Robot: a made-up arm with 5 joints. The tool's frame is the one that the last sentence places.
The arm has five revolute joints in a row. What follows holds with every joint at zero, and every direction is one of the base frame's.
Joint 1 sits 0.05 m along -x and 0.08 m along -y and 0.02 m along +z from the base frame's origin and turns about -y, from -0.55 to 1.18 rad.
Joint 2 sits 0.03 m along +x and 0.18 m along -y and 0.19 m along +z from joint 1 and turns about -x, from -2.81 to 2.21 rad.
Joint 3 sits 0.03 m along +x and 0.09 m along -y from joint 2 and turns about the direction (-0.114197, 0.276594, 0.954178), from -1.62 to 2.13 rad.
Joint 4 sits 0.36 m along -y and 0.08 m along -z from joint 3 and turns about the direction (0.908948, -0.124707, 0.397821), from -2.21 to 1.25 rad.
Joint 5 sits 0.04 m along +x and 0.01 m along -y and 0.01 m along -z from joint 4 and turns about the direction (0.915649, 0.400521, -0.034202), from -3.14 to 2.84 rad.
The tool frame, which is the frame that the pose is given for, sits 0.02 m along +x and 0.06 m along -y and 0.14 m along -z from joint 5; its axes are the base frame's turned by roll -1.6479, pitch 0.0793 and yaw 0.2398 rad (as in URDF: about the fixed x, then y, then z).
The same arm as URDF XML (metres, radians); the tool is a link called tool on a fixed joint. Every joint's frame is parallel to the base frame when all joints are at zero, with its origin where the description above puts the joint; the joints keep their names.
<robot name="arm">
  <joint name="tool_fixed" type="fixed">
    <parent link="link5"/>
    <child link="tool"/>
    <origin xyz="0.02 -0.06 -0.14" rpy="-1.6479 0.0793 0.2398"/>
  </joint>
  <joint name="joint 5" type="revolute">
    <parent link="link4"/>
    <child link="link5"/>
    <origin xyz="0.04 -0.01 -0.01" rpy="0 0 0"/>
    <axis xyz="0.915649 0.400521 -0.034202"/>
    <limit lower="-3.14" upper="2.84"/>
  </joint>
  <joint name="joint 4" type="revolute">
    <parent link="link3"/>
    <child link="link4"/>
    <origin xyz="0 -0.36 -0.08" rpy="0 0 0"/>
    <axis xyz="0.908948 -0.124707 0.397821"/>
    <limit lower="-2.21" upper="1.25"/>
  </joint>
  <joint name="joint 3" type="revolute">
    <parent link="link2"/>
    <child link="link3"/>
    <origin xyz="0.03 -0.09 0" rpy="0 0 0"/>
    <axis xyz="-0.114197 0.276594 0.954178"/>
    <limit lower="-1.62" upper="2.13"/>
  </joint>
  <joint name="joint 2" type="revolute">
    <parent link="link1"/>
    <child link="link2"/>
    <origin xyz="0.03 -0.18 0.19" rpy="0 0 0"/>
    <axis xyz="-1 0 0"/>
    <limit lower="-2.81" upper="2.21"/>
  </joint>
  <joint name="joint 1" type="revolute">
    <parent link="base"/>
    <child link="link1"/>
    <origin xyz="-0.05 -0.08 0.02" rpy="0 0 0"/>
    <axis xyz="0 -1 0"/>
    <limit lower="-0.55" upper="1.18"/>
  </joint>
  <link name="base"/>
  <link name="link1"/>
  <link name="link2"/>
  <link name="link3"/>
  <link name="link4"/>
  <link name="link5"/>
  <link name="tool"/>
</robot>

